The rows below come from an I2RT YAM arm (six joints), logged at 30 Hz.
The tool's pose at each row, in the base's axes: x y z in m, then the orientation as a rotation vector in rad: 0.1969 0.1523 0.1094 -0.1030 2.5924 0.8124; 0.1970 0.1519 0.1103 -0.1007 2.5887 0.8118; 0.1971 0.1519 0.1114 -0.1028 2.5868 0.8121; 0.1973 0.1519 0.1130 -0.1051 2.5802 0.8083; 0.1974 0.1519 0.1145 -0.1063 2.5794 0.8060; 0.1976 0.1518 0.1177 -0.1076 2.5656 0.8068; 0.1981 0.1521 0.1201 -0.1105 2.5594 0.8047; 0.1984 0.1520 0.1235 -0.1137 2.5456 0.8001; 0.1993 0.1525 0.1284 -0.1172 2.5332 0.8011; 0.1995 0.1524 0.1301 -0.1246 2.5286 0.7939
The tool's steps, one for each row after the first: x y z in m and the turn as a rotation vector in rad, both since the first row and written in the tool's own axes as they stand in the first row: -0.0005 0.0001 -0.0009 0.0001 -0.0041 0.0004; -0.0010 0.0007 -0.0016 -0.0008 -0.0053 -0.0014; -0.0019 0.0015 -0.0027 0.0003 -0.0116 -0.0056; -0.0026 0.0023 -0.0038 0.0015 -0.0126 -0.0071; -0.0041 0.0038 -0.0062 -0.0017 -0.0248 -0.0115; -0.0055 0.0053 -0.0076 -0.0019 -0.0303 -0.0156; -0.0072 0.0069 -0.0101 -0.0017 -0.0432 -0.0225; -0.0100 0.0098 -0.0131 -0.0052 -0.0536 -0.0280; -0.0109 0.0105 -0.0143 -0.0022 -0.0575 -0.0359
